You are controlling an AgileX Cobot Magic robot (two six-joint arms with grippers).
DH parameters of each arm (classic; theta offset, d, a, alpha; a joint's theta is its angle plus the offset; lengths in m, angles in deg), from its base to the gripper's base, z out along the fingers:
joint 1: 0 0.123 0 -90
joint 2: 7.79 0 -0.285 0
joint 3: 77.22 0 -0.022 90
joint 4: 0 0.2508 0 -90
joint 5: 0 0 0.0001 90
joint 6: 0 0.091 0 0
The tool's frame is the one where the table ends.
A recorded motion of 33 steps. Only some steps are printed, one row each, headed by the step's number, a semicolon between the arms.
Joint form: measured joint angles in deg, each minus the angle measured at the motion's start. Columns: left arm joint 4, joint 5, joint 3, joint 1, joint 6, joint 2; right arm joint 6, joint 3, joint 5, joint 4, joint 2, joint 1.
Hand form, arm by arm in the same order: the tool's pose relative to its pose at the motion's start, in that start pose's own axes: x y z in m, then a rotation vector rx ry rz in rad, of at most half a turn. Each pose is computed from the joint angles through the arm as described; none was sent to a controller.
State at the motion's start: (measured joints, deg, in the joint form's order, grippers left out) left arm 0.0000 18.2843 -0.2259 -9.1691 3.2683 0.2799; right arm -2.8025 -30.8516 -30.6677 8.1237 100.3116 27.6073
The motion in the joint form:
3: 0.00 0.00 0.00 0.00 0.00 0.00; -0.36 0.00 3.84 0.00 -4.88 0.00
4: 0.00 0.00 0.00 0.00 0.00 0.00; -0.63 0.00 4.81 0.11 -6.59 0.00
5: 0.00 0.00 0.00 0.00 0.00 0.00; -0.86 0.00 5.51 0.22 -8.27 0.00
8: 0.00 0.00 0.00 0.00 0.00 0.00; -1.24 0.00 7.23 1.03 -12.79 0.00
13: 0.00 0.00 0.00 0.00 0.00 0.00; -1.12 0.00 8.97 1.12 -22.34 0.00
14: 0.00 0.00 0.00 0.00 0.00 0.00; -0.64 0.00 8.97 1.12 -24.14 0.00
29: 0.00 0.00 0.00 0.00 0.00 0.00; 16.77 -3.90 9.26 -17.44 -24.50 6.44
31: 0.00 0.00 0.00 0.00 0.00 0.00; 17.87 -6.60 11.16 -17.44 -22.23 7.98
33: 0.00 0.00 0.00 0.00 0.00 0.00; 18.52 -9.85 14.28 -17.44 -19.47 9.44
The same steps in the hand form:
3: 0.0000 0.0000 0.0000 0.0000 0.0000 0.0000; -0.0137 0.0007 -0.0146 -0.0096 -0.0178 -0.0005
4: 0.0000 0.0000 0.0000 0.0000 0.0000 0.0000; -0.0189 0.0008 -0.0200 -0.0119 -0.0306 -0.0016
5: 0.0000 0.0000 0.0000 0.0000 0.0000 0.0000; -0.0241 0.0009 -0.0255 -0.0138 -0.0475 -0.0020
8: 0.0000 0.0000 0.0000 0.0000 0.0000 0.0000; -0.0377 0.0006 -0.0408 -0.0160 -0.0956 0.0095
13: 0.0000 0.0000 0.0000 0.0000 0.0000 0.0000; -0.0654 0.0004 -0.0765 -0.0306 -0.2311 0.0237
14: 0.0000 0.0000 0.0000 0.0000 0.0000 0.0000; -0.0704 0.0003 -0.0839 -0.0341 -0.2622 0.0340
29: 0.0000 0.0000 0.0000 0.0000 0.0000 0.0000; -0.0896 0.0425 -0.0922 -0.2596 -0.3141 -0.0260
31: 0.0000 0.0000 0.0000 0.0000 0.0000 0.0000; -0.0952 0.0519 -0.0844 -0.2788 -0.2850 -0.0211
33: 0.0000 0.0000 0.0000 0.0000 0.0000 0.0000; -0.1002 0.0616 -0.0741 -0.2889 -0.2376 -0.0260

